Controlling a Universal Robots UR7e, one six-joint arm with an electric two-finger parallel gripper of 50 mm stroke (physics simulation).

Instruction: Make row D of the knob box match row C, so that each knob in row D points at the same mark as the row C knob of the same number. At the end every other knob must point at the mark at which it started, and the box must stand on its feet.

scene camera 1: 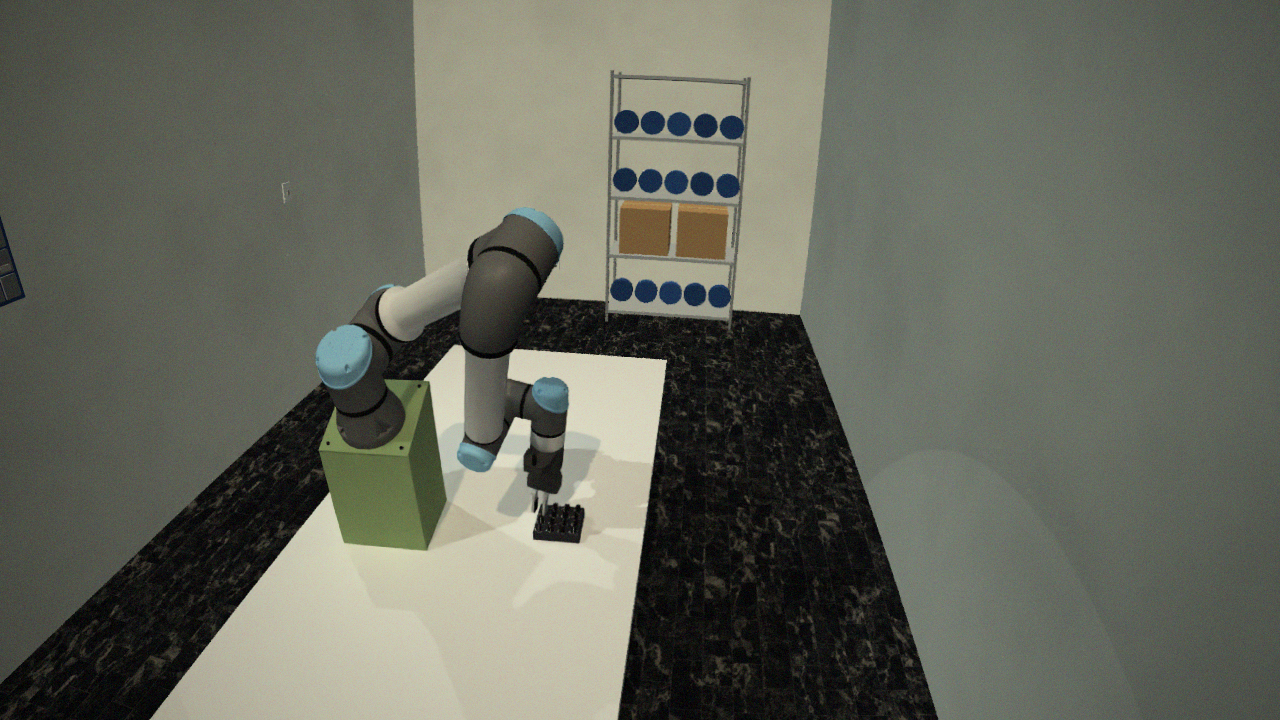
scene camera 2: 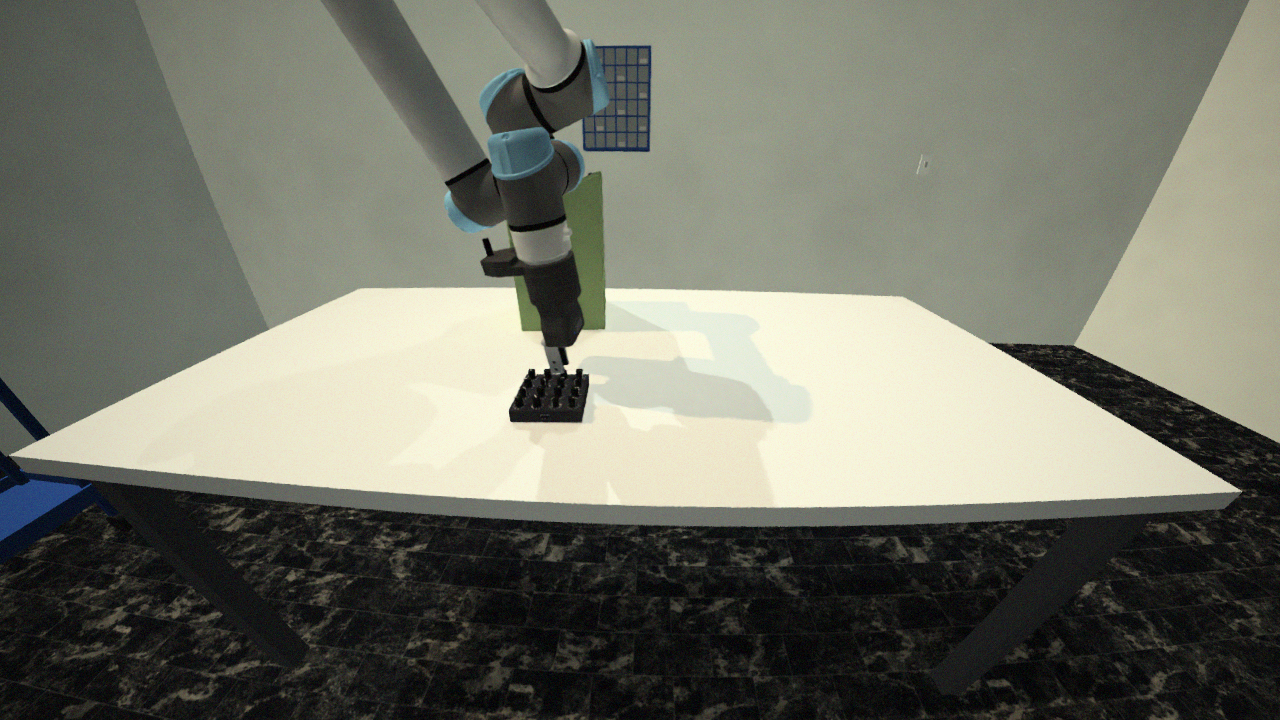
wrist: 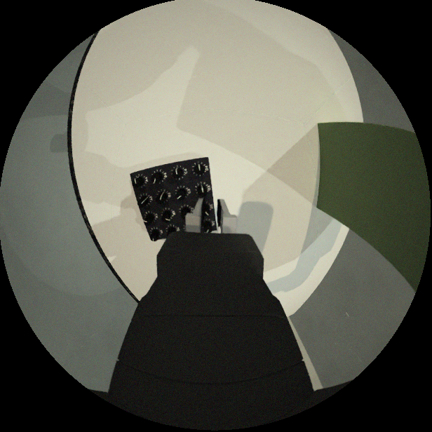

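Pixels of known places: gripper, fingertip midpoint: [scene camera 1: 539, 511] [scene camera 2: 560, 367]; arm's base, link origin: [scene camera 1: 372, 421].
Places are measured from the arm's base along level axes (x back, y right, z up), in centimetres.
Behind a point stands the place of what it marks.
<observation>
The black knob box [scene camera 1: 556, 537] @[x -39.8, y 3.2, z -27.9 cm] [scene camera 2: 547, 415] @[x -45.4, y -2.0, z -27.9 cm] [wrist: 170, 184] stands flat on the white table, its four-by-four knobs facing up. Their white pointer lines show in the wrist view, but the row letters and numbers are too small to read surely. My gripper [scene camera 1: 539, 506] @[x -35.4, y -3.3, z -25.5 cm] [scene camera 2: 556, 368] @[x -35.4, y -3.3, z -25.5 cm] [wrist: 210, 206] is partly open, with nothing held. It points down at the box's edge nearest the pedestal. In the wrist view its fingers lie on either side of a right-column knob, third from the top. The left finger and gripper body hide parts of the lower knobs; contact cannot be told.
The green pedestal [scene camera 1: 384, 497] @[x -2.8, y 7.8, z -14.5 cm] [scene camera 2: 586, 255] @[x -10.7, y -7.9, z -12.1 cm] [wrist: 367, 165] carries the arm and stands on the white table [scene camera 1: 402, 626] @[x -10.4, y 30.8, z -29.3 cm] [scene camera 2: 895, 429] @[x -52.7, y -54.0, z -29.3 cm]. A shelf rack [scene camera 1: 742, 152] stands by the far wall. Part of a blue frame [scene camera 2: 44, 510] shows beside the table at the left.
</observation>
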